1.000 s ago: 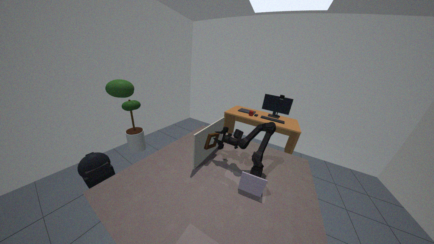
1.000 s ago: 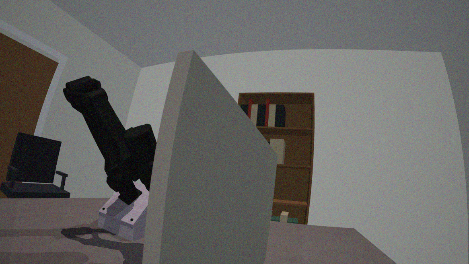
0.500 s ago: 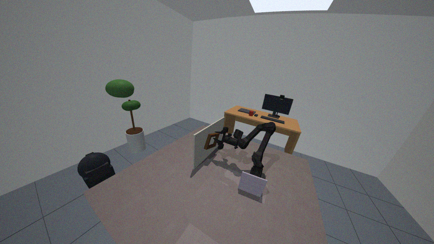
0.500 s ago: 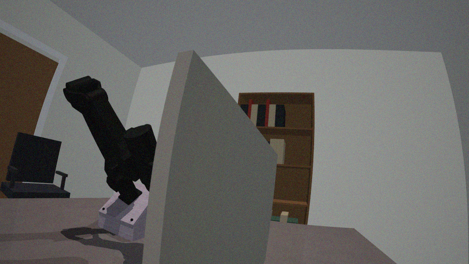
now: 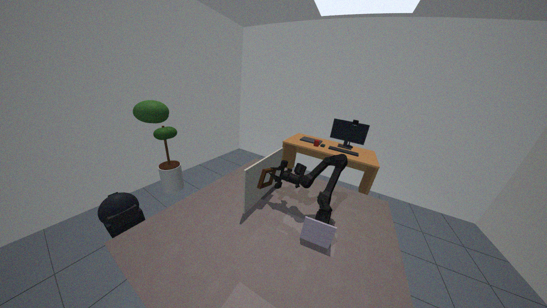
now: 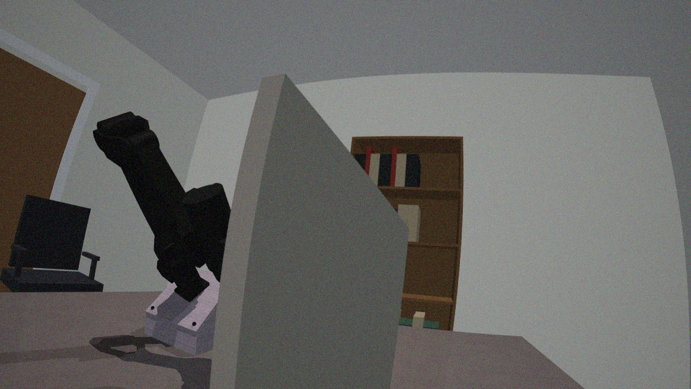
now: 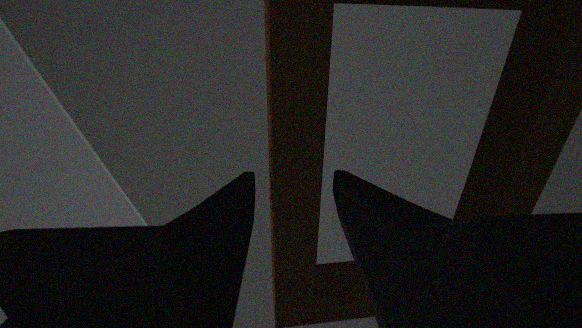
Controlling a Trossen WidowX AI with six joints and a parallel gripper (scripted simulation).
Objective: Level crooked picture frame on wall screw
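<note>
The brown wooden picture frame lies 10 mm ahead of my gripper tip, 20 mm to the left of it and 50 mm below it. The rest, counted from my gripper tip: wall panel: 20 mm ahead, 60 mm below.
</note>
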